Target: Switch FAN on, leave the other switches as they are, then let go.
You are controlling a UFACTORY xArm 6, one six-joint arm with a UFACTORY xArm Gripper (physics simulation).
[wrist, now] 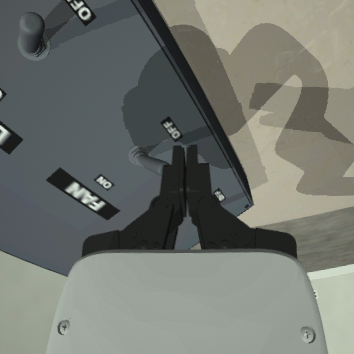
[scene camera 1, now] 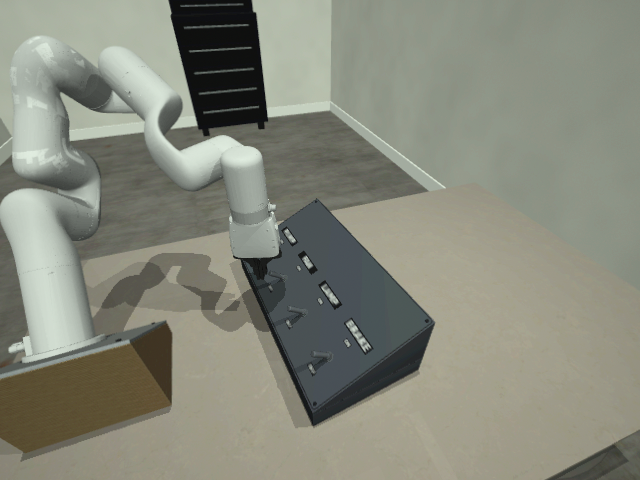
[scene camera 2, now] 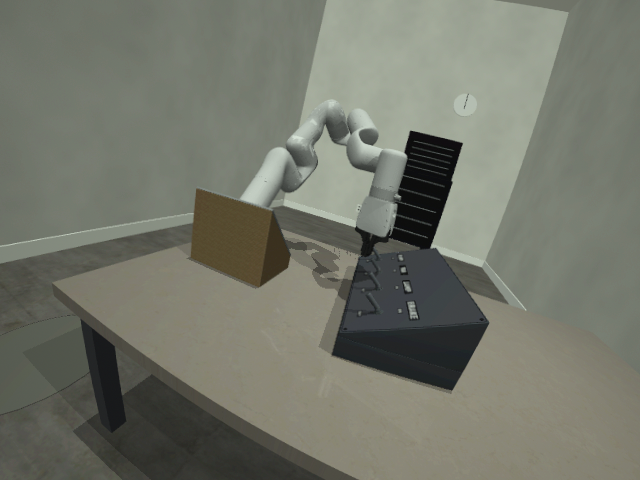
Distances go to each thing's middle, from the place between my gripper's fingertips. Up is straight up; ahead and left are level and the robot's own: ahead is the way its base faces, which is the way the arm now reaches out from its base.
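Scene:
My hand is 50 mm above the dark sloped switch box (scene camera 1: pixel 375 333), 30 mm to the left of it and 130 mm short of it.

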